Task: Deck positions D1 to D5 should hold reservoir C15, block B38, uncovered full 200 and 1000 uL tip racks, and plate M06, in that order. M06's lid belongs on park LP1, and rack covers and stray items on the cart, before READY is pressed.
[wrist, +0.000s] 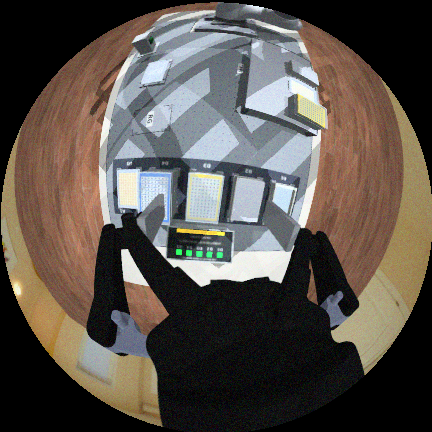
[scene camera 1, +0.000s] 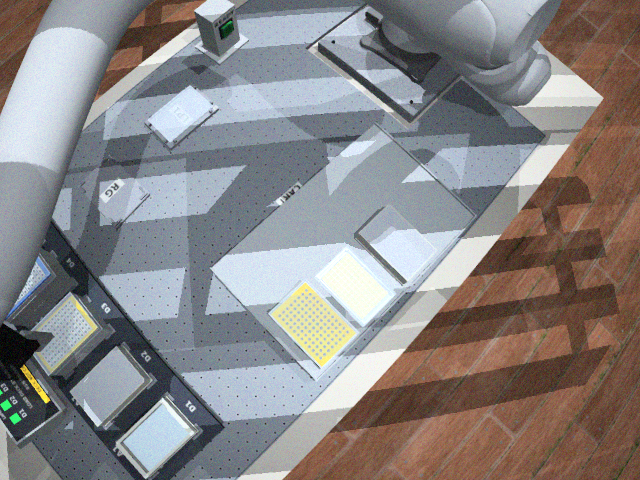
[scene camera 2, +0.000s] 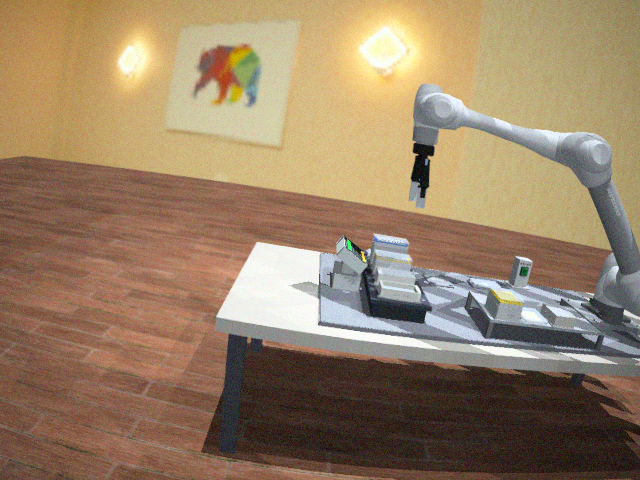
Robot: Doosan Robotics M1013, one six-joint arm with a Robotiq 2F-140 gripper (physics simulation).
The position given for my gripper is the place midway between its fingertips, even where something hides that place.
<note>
My gripper [scene camera 2: 416, 204] is open and holds nothing. Also in view: a pale blue reservoir [scene camera 1: 164, 429] and a small box with green button [scene camera 1: 220, 35].
The pale blue reservoir also shows in scene camera 2 [scene camera 2: 391, 290]. My gripper is seen too in the wrist view [wrist: 216, 207].
</note>
